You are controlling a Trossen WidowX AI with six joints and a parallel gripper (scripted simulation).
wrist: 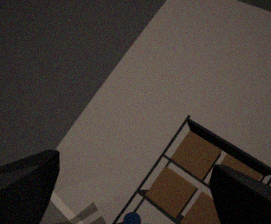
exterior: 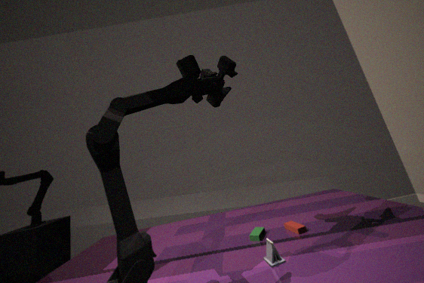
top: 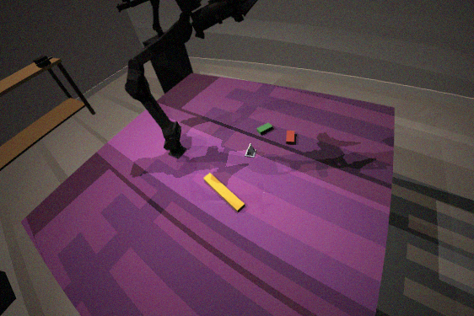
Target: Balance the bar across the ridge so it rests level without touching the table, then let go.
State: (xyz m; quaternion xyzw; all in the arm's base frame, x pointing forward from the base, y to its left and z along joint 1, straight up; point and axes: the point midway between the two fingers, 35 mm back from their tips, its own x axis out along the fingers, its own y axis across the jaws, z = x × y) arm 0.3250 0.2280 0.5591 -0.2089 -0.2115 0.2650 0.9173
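Now: gripper tip 40 mm past the yellow bar, 330 mm to the left of it and 560 mm above it. Also, from my gripper tip: red block 90 mm ahead, 10 mm to the left, 560 mm below; then green block 40 mm behind, 20 mm to the left, 560 mm below.
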